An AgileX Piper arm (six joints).
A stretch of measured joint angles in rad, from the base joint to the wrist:
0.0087, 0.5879, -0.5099, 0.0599, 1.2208, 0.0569
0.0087, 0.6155, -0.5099, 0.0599, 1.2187, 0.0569
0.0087, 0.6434, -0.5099, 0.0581, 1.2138, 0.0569
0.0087, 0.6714, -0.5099, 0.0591, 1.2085, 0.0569
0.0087, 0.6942, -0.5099, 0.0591, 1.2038, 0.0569
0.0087, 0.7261, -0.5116, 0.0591, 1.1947, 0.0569
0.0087, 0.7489, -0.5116, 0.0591, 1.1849, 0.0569
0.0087, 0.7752, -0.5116, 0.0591, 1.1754, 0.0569
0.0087, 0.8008, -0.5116, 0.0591, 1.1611, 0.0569
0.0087, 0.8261, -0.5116, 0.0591, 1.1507, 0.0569
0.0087, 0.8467, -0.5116, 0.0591, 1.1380, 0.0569
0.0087, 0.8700, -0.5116, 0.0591, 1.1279, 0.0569
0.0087, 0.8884, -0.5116, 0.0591, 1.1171, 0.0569
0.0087, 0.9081, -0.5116, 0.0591, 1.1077, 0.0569
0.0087, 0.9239, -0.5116, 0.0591, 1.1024, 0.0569
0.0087, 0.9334, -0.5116, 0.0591, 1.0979, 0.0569
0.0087, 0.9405, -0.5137, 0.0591, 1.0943, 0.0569
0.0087, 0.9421, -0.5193, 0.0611, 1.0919, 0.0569
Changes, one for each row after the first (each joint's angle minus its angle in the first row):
0.0000, 0.0276, 0.0000, 0.0000, -0.0021, 0.0000
0.0000, 0.0555, 0.0000, -0.0018, -0.0070, 0.0000
0.0000, 0.0835, 0.0000, -0.0008, -0.0123, 0.0000
0.0000, 0.1063, 0.0000, -0.0008, -0.0170, 0.0000
0.0000, 0.1382, -0.0017, -0.0008, -0.0261, 0.0000
0.0000, 0.1610, -0.0017, -0.0008, -0.0359, 0.0000
0.0000, 0.1873, -0.0017, -0.0008, -0.0454, 0.0000
0.0000, 0.2129, -0.0017, -0.0008, -0.0597, 0.0000
0.0000, 0.2382, -0.0017, -0.0008, -0.0701, 0.0000
0.0000, 0.2588, -0.0017, -0.0008, -0.0828, 0.0000
0.0000, 0.2821, -0.0017, -0.0008, -0.0929, 0.0000
0.0000, 0.3005, -0.0017, -0.0008, -0.1037, 0.0000
0.0000, 0.3202, -0.0017, -0.0008, -0.1131, 0.0000
0.0000, 0.3360, -0.0017, -0.0008, -0.1184, 0.0000
0.0000, 0.3455, -0.0017, -0.0008, -0.1229, 0.0000
0.0000, 0.3526, -0.0038, -0.0008, -0.1265, 0.0000
0.0000, 0.3542, -0.0094, 0.0012, -0.1289, 0.0000

